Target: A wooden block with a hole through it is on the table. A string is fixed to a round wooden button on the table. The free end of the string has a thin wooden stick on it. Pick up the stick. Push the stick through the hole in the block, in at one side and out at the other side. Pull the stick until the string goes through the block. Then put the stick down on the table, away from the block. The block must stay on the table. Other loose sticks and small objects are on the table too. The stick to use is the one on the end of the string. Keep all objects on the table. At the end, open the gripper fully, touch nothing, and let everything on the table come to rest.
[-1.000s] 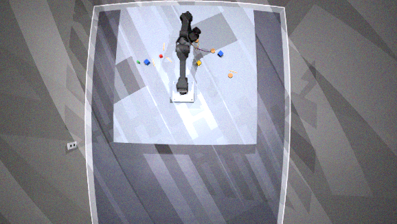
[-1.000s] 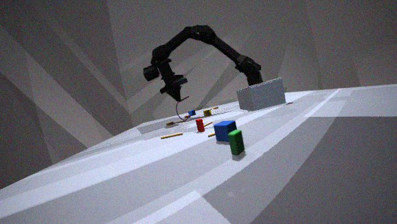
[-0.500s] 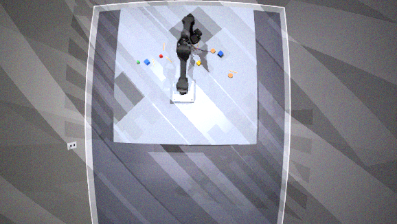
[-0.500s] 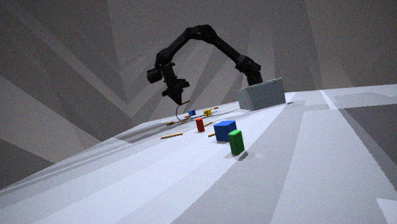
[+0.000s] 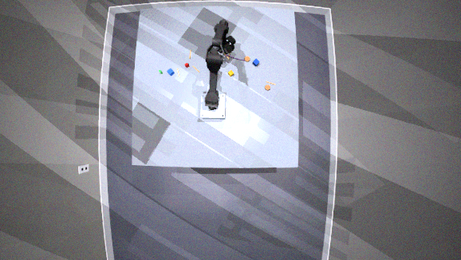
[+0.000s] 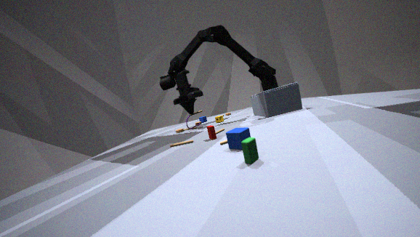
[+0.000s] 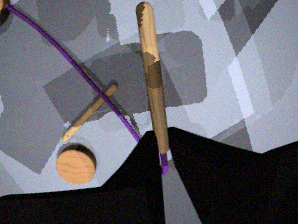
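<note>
Now: gripper tip 14 cm past the yellow wooden block, 6 cm above it and 3 cm to the left of it. From my gripper tip the other things lie so: thin wooden stick (1 cm to the right, 1 cm behind); round orange button (17 cm to the right, 7 cm below, 5 cm behind); red block (29 cm to the left, 5 cm below, 1 cm behind).
</note>
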